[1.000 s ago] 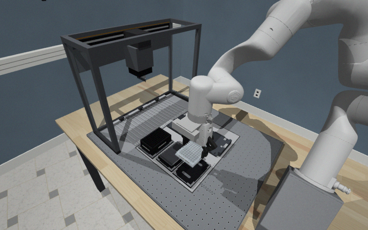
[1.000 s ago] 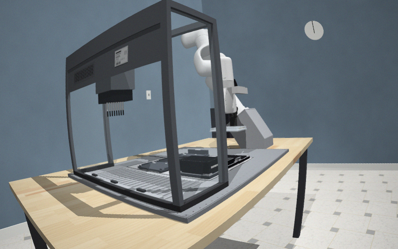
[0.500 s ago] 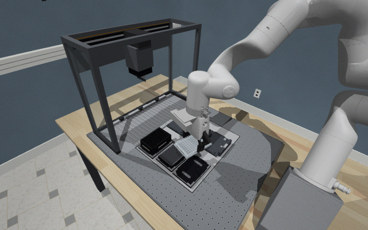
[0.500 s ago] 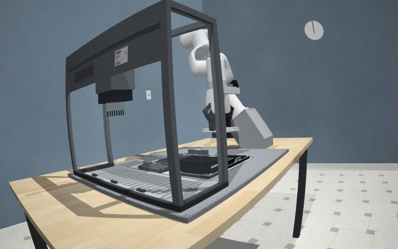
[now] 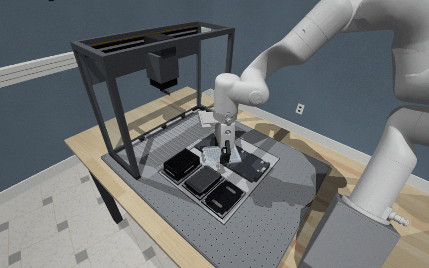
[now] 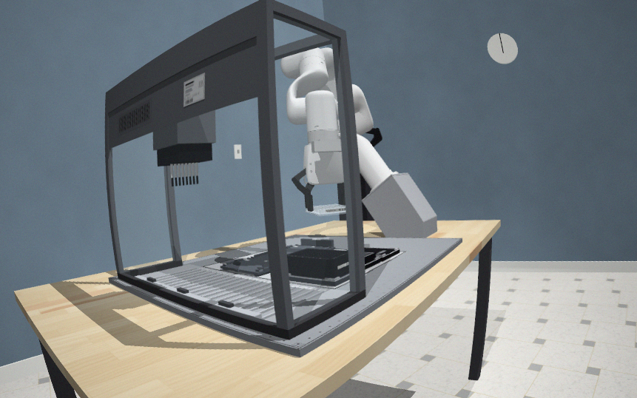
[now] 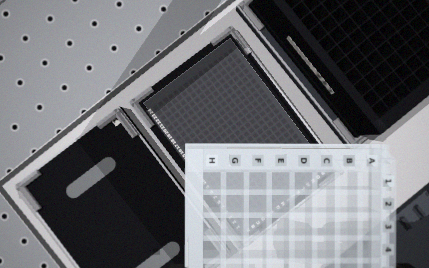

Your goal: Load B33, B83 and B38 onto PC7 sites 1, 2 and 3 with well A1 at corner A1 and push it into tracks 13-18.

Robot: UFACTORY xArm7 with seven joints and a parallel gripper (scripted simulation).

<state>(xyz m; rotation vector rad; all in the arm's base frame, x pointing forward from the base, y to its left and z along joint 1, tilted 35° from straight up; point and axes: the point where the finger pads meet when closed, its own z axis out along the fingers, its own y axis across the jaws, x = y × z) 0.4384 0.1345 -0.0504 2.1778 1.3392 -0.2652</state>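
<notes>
Now: the carrier PC7 60 mm ahead of my hand, 120 mm to the right of it and 130 mm below it. The rest, counted from my hand: nest S1: 80 mm behind, 50 mm to the left, 140 mm below; 96-well plate B38: 10 mm below; white corner mark: 10 mm behind, 130 mm below.
</notes>
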